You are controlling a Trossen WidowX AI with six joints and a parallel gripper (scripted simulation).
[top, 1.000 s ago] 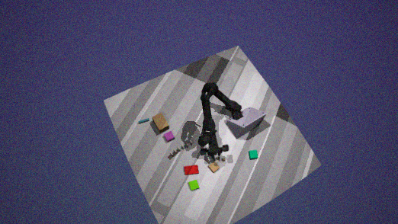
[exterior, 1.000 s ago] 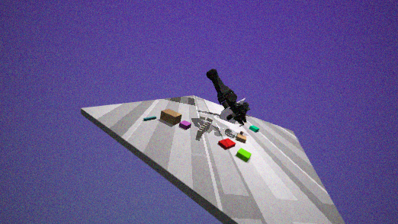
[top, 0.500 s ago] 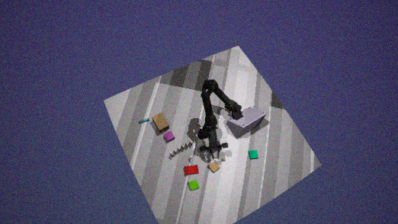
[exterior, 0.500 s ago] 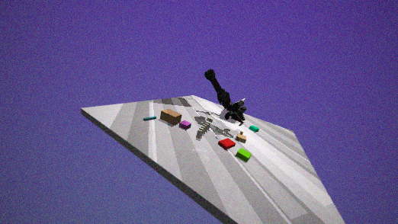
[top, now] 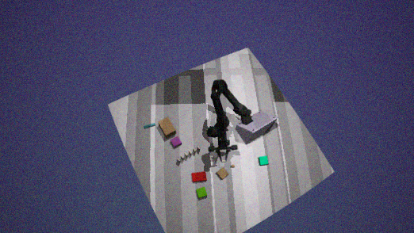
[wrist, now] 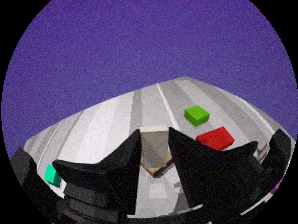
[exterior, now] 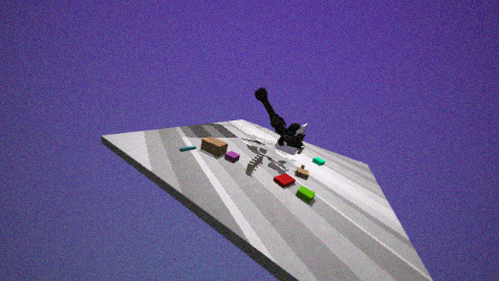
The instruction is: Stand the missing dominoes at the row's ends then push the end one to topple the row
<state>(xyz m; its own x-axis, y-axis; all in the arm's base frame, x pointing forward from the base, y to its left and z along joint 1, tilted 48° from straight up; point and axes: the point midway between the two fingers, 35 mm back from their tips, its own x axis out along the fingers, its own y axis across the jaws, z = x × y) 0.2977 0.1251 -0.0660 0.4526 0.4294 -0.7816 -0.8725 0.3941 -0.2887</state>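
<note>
My gripper tip is 2 cm short of the tan block, 5 cm to the right of it and 13 cm above it. Round my gripper tip: tiny cube 7 cm behind, 4 cm to the left, 13 cm below; then red block 17 cm ahead, 2 cm to the right, 13 cm below; then teal-green block 28 cm behind, 12 cm to the left, 13 cm below.
</note>
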